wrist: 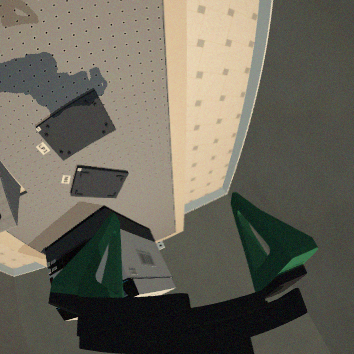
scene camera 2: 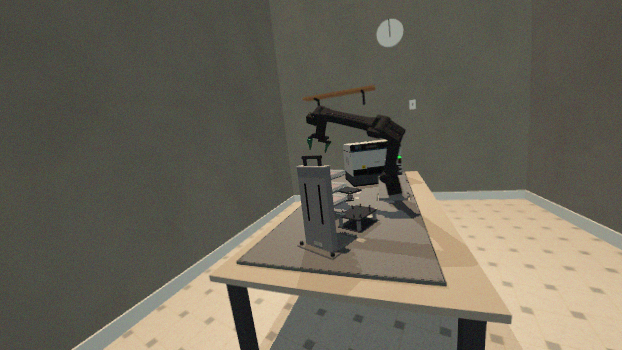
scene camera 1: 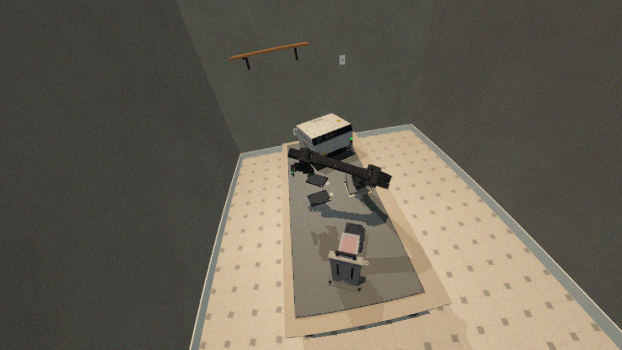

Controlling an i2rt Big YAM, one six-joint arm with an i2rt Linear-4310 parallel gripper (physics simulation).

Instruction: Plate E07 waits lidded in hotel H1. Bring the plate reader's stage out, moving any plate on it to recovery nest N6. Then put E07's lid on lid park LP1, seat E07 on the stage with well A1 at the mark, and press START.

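Places are measured from the arm's base along level axes (x right, y back, z down), in centimetres.
Pixels of known places: gripper, fingertip midpoint: [wrist: 173,207] [scene camera 2: 317,151] [scene camera 1: 300,176]; arm's base at its link origin: [scene camera 2: 393,186] [scene camera 1: 358,181].
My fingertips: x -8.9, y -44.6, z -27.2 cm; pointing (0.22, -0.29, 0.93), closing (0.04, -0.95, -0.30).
Ahead of a thing's pixels: the offset from my fingertips to its top centre.
The plate reader {dx +63.3, dy +32.9, dz +0.4 cm} [scene camera 1: 325,134] [scene camera 2: 365,160] [wrist: 150,270] is a white and black box at the table's far end; its stage cannot be made out. Lid park LP1 {dx +8.0, dy +10.8, dz +31.9 cm} [scene camera 1: 319,198] [wrist: 77,127] and recovery nest N6 {dx +28.7, dy +14.2, dz +32.1 cm} [scene camera 1: 317,180] [wrist: 99,182] are dark rectangular pads with no plate or lid on them. Hotel H1 [scene camera 1: 346,270] [scene camera 2: 316,210] is a grey tower at the near end. A pink-topped plate {dx -50.1, dy +13.5, dz +5.4 cm} [scene camera 1: 349,244] shows in its top; which plate is E07 cannot be read. My gripper [scene camera 1: 302,174] [scene camera 2: 318,150] [wrist: 173,207] is open and empty, high above the table near the reader.
A dark four-legged stand [scene camera 2: 358,213] with upright pins is beside the hotel. The black arm [scene camera 1: 340,165] [scene camera 2: 350,119] reaches across the table from its base at the right edge. A wooden rail [scene camera 1: 270,51] [scene camera 2: 340,93] is on the back wall.
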